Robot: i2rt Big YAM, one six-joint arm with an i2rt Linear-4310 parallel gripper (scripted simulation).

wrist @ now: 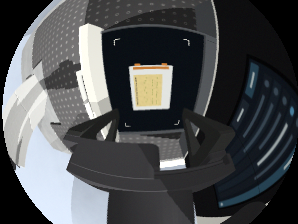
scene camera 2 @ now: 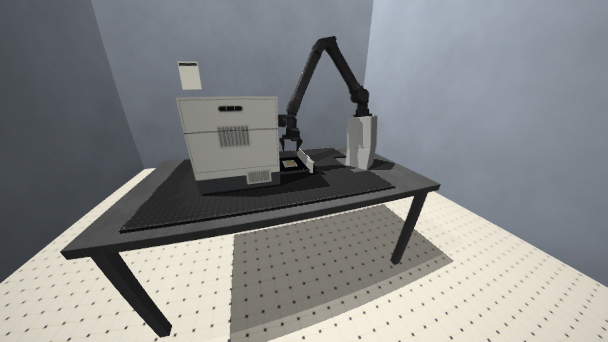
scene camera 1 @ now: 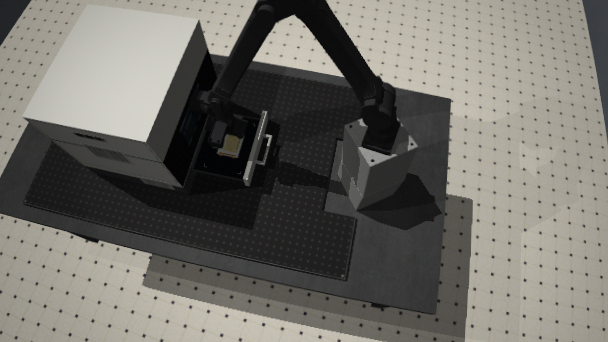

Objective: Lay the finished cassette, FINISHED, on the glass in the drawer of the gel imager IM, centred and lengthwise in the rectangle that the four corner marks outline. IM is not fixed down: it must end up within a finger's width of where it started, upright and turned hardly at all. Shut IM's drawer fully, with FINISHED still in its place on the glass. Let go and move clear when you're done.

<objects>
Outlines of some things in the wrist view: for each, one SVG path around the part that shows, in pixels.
The gripper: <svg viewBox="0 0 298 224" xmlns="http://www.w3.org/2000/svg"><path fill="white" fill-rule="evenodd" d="M69 128L63 138L63 142L73 154L66 171L88 185L109 193L107 224L195 224L193 193L219 182L236 170L230 153L225 151L225 148L235 136L233 128L199 115L187 108L183 109L182 120L190 168L160 171L159 147L151 143L115 142L120 118L118 108ZM190 121L205 133L205 139L201 146L193 132ZM112 121L105 140L97 140L97 133Z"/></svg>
A gel imager IM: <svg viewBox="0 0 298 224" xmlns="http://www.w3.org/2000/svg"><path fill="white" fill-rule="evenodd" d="M190 122L201 146L205 139L205 133ZM111 122L101 130L104 138L106 138ZM81 26L79 31L79 51L82 70L77 71L76 76L82 99L90 120L113 109L119 109L120 120L115 142L118 142L119 135L182 132L179 144L185 166L189 168L189 154L182 120L184 108L226 124L235 131L235 137L225 148L225 151L230 153L236 170L219 182L193 193L197 224L220 224L251 202L259 201L263 202L266 206L282 184L295 152L298 138L298 86L292 63L281 39L265 16L249 0L207 0L195 6L197 31L160 24L128 25L107 30L91 24ZM173 66L169 109L133 110L129 66L135 66L135 64L140 64L140 66L162 65L162 63Z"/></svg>
</objects>
